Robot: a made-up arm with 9 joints. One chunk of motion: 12 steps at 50 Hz.
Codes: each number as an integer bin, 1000 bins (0 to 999) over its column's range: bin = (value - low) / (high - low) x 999, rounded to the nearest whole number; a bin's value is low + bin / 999 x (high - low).
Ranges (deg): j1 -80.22..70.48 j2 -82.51..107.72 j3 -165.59..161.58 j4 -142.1..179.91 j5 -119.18..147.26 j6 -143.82..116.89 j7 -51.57..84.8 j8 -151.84..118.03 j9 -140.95..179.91
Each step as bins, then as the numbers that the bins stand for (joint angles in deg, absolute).
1 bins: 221 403 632 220 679 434 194 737 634
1 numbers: -46.88 -5.77 41.39 -71.19 61.91 -30.56 -25.09 47.25 62.68
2 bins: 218 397 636 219 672 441 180 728 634
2 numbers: -47.33 -6.91 42.70 -71.51 60.05 -28.73 -27.00 44.82 62.68
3 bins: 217 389 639 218 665 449 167 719 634
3 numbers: -47.49 -8.44 43.68 -71.83 58.18 -26.64 -28.77 42.39 62.68
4 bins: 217 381 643 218 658 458 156 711 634
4 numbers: -47.49 -9.96 44.99 -71.83 56.31 -24.30 -30.27 40.23 62.68
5 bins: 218 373 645 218 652 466 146 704 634
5 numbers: -47.33 -11.48 45.65 -71.83 54.71 -22.21 -31.64 38.34 62.68
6 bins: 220 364 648 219 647 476 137 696 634
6 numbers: -47.03 -13.20 46.63 -71.51 53.38 -19.60 -32.87 36.18 62.68
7 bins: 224 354 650 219 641 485 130 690 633
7 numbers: -46.43 -15.10 47.28 -71.51 51.78 -17.25 -33.82 34.56 62.36
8 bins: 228 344 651 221 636 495 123 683 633
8 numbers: -45.83 -17.01 47.61 -70.86 50.45 -14.64 -34.78 32.67 62.36
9 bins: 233 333 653 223 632 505 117 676 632
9 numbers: -45.07 -19.10 48.27 -70.22 49.38 -12.03 -35.60 30.77 62.04
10 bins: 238 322 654 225 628 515 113 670 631
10 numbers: -44.32 -21.19 48.59 -69.58 48.31 -9.42 -36.14 29.15 61.72
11 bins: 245 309 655 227 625 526 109 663 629
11 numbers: -43.26 -23.67 48.92 -68.93 47.51 -6.55 -36.69 27.26 61.07
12 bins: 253 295 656 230 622 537 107 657 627
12 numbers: -42.05 -26.34 49.25 -67.96 46.71 -3.68 -36.96 25.64 60.43
